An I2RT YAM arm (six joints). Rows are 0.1 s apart.
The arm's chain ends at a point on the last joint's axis. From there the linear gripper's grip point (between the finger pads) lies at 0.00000 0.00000 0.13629 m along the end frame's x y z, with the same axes.
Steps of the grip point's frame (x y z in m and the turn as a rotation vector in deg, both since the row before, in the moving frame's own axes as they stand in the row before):
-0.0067 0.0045 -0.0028 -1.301 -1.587 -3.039
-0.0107 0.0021 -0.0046 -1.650 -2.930 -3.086
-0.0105 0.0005 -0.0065 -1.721 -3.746 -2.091
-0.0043 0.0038 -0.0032 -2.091 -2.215 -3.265
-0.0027 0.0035 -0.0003 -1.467 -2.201 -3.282
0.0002 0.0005 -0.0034 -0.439 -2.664 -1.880
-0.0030 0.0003 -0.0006 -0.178 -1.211 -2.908
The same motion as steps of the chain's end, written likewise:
-0.0030 0.0013 -0.0027 -1.301 -1.587 -3.039
-0.0038 -0.0020 -0.0044 -1.650 -2.930 -3.086
-0.0017 -0.0038 -0.0061 -1.721 -3.746 -2.091
0.0008 -0.0013 -0.0030 -2.091 -2.215 -3.265
0.0024 -0.0001 -0.0002 -1.467 -2.201 -3.282
0.0065 -0.0006 -0.0032 -0.439 -2.664 -1.880
-0.0001 -0.0002 -0.0006 -0.178 -1.211 -2.908

